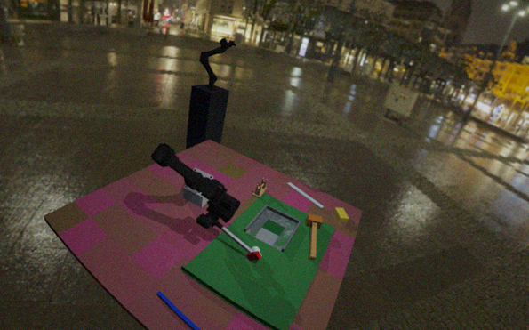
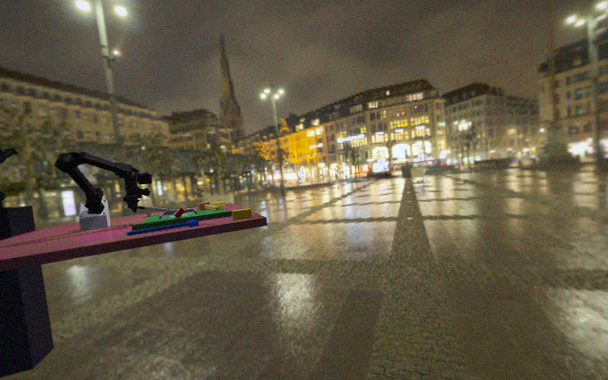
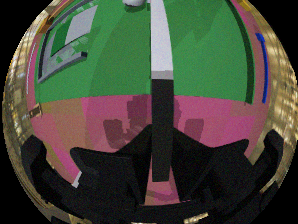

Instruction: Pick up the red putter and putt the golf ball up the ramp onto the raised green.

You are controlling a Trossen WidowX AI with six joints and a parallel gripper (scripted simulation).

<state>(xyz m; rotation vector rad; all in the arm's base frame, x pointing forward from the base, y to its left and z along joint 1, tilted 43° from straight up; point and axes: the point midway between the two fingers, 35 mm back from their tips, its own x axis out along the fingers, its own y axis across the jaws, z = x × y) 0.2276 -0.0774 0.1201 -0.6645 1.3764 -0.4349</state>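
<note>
Now: the red putter 12 cm ahead of my gripper tip and 1 cm to the left of it. From my gripper tip the other things lie so: white golf ball 21 cm ahead, 7 cm to the left, 5 cm below; green mat 25 cm ahead, 15 cm to the left, 7 cm below; blue stick 37 cm to the right, 21 cm ahead, 6 cm below.
</note>
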